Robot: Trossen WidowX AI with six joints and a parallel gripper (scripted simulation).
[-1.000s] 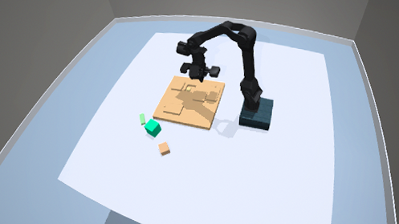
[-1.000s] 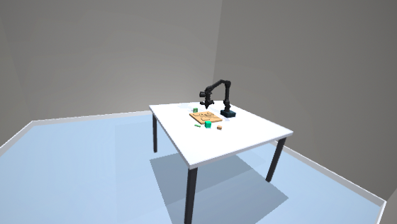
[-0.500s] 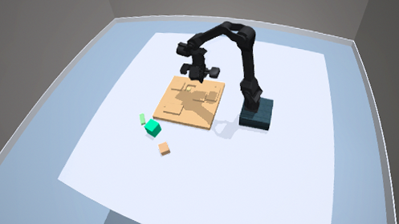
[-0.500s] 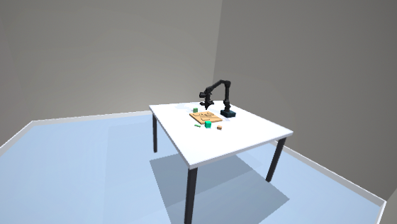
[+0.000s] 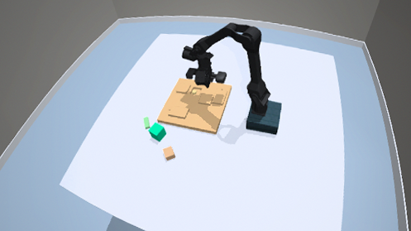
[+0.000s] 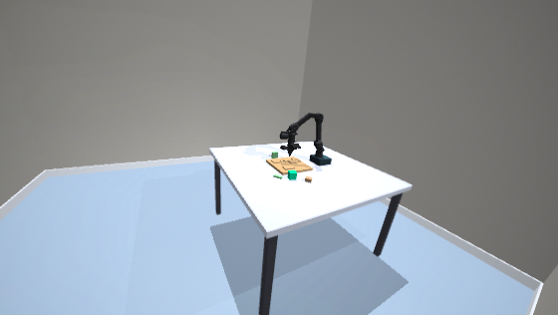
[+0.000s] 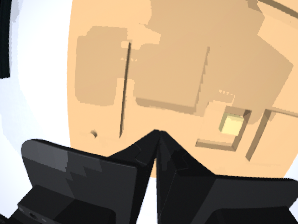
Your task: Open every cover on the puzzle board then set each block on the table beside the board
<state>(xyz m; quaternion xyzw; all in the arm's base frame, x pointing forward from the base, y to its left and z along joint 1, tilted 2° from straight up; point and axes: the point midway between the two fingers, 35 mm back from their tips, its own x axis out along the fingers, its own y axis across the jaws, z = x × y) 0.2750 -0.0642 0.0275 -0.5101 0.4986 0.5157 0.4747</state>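
Right now the tan puzzle board is 3 cm ahead of my gripper tip, 8 cm to the left of it and 4 cm below it. The rest, counted from my gripper tip: tan cube 4 cm ahead, 37 cm to the left, 5 cm below; light green bar 23 cm ahead, 25 cm to the left, 5 cm below; green cube 14 cm ahead, 29 cm to the left, 3 cm below.
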